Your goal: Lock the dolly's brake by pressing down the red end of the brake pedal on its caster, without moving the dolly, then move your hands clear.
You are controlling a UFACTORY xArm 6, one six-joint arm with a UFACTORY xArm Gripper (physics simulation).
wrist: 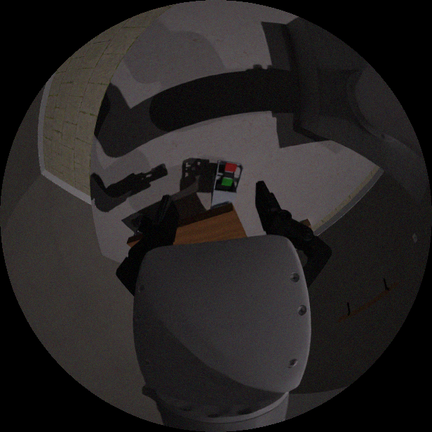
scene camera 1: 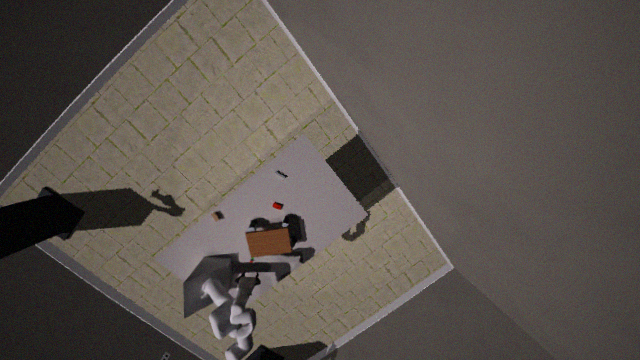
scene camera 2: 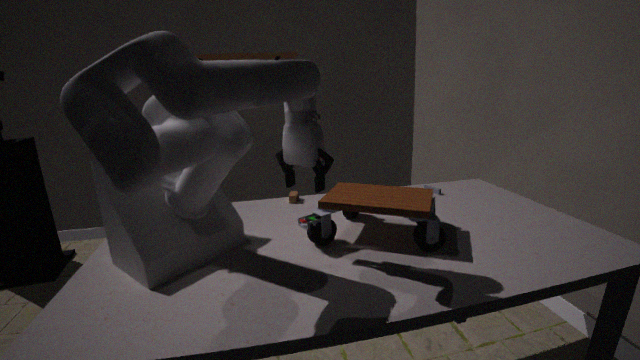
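Where they show: gripper, fingertip midpoint: (scene camera 1: 251, 273) (scene camera 2: 304, 188); arm's base at its link origin: (scene camera 1: 211, 283) (scene camera 2: 188, 199).
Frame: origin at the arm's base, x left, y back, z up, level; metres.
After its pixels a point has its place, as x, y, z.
The dolly (scene camera 1: 269, 242) {-0.109, -0.524, -0.028} (scene camera 2: 376, 198) {-0.137, -0.497, -0.028} (wrist: 212, 227) has a brown wooden deck on black caster wheels and stands on the table. Its brake pedal sticks out from the near-left caster (scene camera 2: 321, 232) {-0.122, -0.334, -0.107}, toward the robot base. The pedal's red end (scene camera 2: 302, 220) {-0.122, -0.282, -0.063} (wrist: 230, 167) is the outer one, and the green end (scene camera 2: 312, 218) {-0.115, -0.312, -0.065} (wrist: 227, 182) is nearer the deck. My gripper (scene camera 2: 304, 186) {-0.151, -0.283, 0.034} (wrist: 213, 198) is open and empty. It points down and hangs above the pedal and the deck's left edge, touching neither. In the wrist view the pedal shows between and beyond the fingertips.
A small brown block (scene camera 1: 216, 216) {0.294, -0.385, -0.125} (scene camera 2: 294, 197) {0.266, -0.370, -0.129}, a red object (scene camera 1: 278, 205) {0.009, -0.746, -0.132} and a small grey-black item (scene camera 1: 281, 174) {0.145, -0.941, -0.134} (scene camera 2: 433, 190) {0.137, -0.927, -0.141} lie on the table (scene camera 1: 310, 170) {0.008, -1.100, -0.153} (scene camera 2: 525, 235) {-0.313, -0.911, -0.153}. The robot's grey wedge base (scene camera 2: 165, 245) {-0.122, 0.063, -0.070} stands left of the dolly. Dark arm shadows cross the table.
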